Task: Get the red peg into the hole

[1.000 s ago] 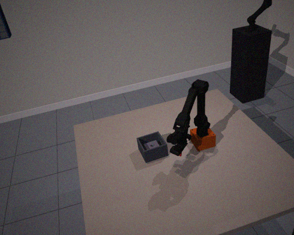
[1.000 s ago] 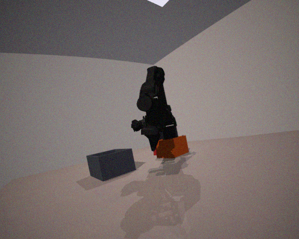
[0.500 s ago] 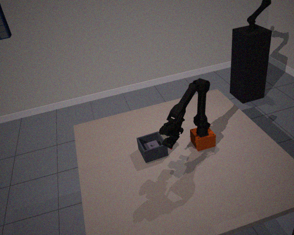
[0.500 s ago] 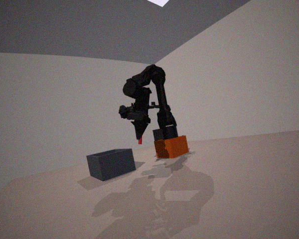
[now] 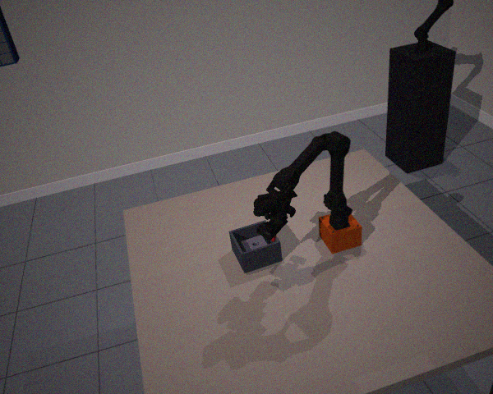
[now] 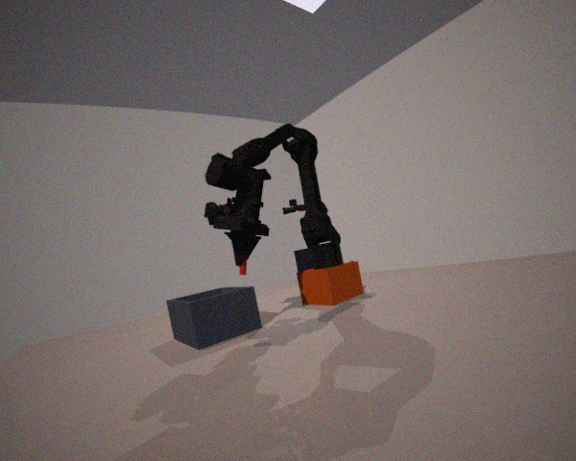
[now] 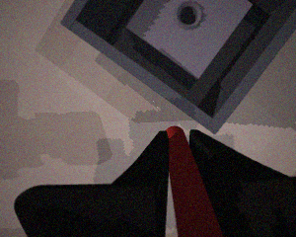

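Now: gripper tip 10 mm past the red peg, 10 mm to the right of it and 20 mm below it. The rest, counted from my gripper tip: dark grey box: 50 mm ahead, 90 mm to the right, 120 mm below; grey plate: 50 mm ahead, 90 mm to the right, 100 mm below.
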